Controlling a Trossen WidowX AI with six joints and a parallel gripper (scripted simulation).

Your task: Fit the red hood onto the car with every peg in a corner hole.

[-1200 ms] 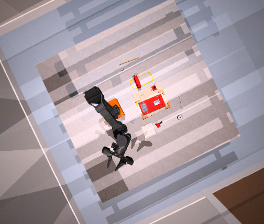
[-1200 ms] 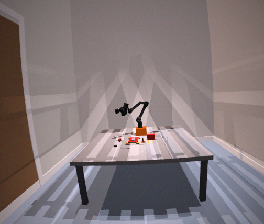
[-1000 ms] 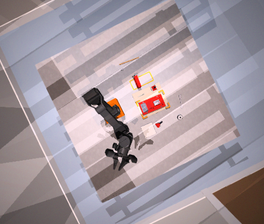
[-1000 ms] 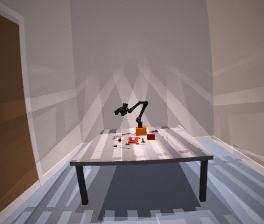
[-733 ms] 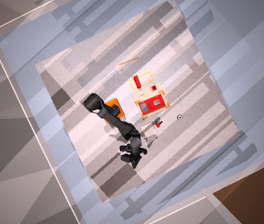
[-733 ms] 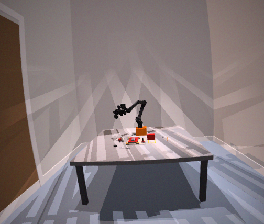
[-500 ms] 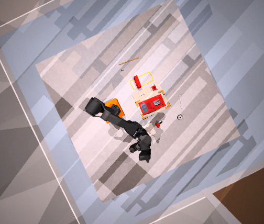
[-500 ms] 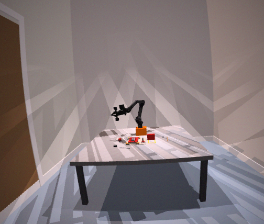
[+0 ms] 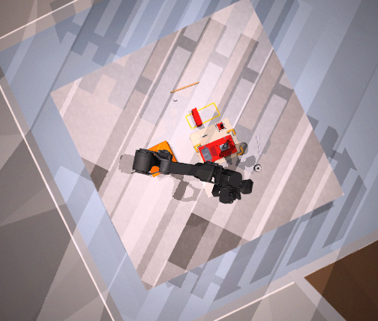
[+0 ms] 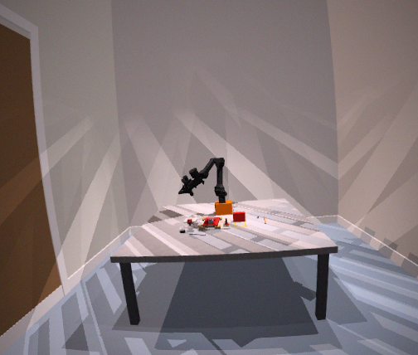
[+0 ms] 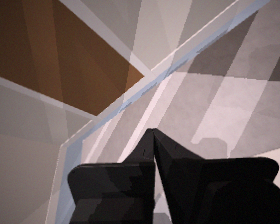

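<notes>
My gripper tip is 460 mm to the right of the red hood, 210 mm above it and 30 mm short of it. The rest, counted from my gripper tip: pale jig 260 mm to the left, 230 mm below, 60 mm ahead; wheel 240 mm below, 210 mm ahead, 40 mm to the left; white square 240 mm below, 70 mm to the left, 70 mm behind.
</notes>
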